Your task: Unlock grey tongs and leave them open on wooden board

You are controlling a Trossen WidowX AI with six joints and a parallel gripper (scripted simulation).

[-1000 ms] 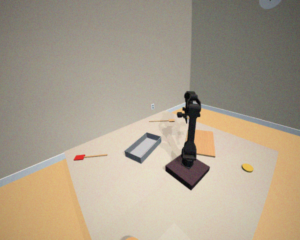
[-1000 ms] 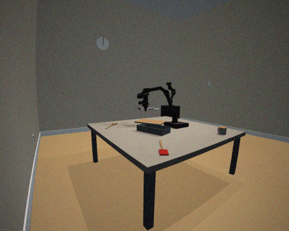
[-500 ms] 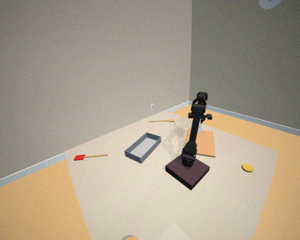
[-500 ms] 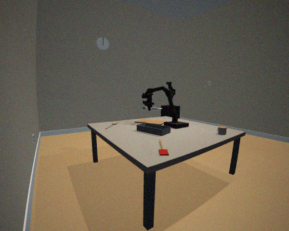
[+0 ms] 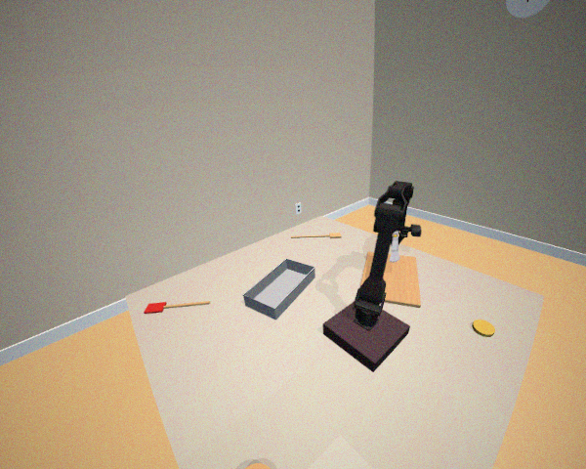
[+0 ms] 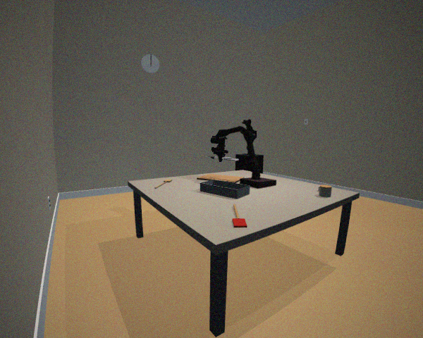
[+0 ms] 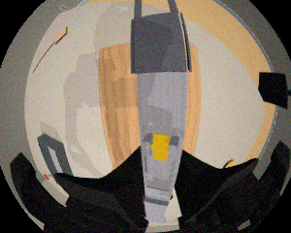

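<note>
Now: gripper tip 15 cm above the wooden board and 1 cm to the right of it. Round my gripper tip: red spatula 80 cm to the left, 56 cm ahead, 15 cm below; then roasting tin 40 cm to the left, 29 cm ahead, 13 cm below; then yellow-topped round thing 40 cm behind, 15 cm below, 8 cm to the left.
</note>
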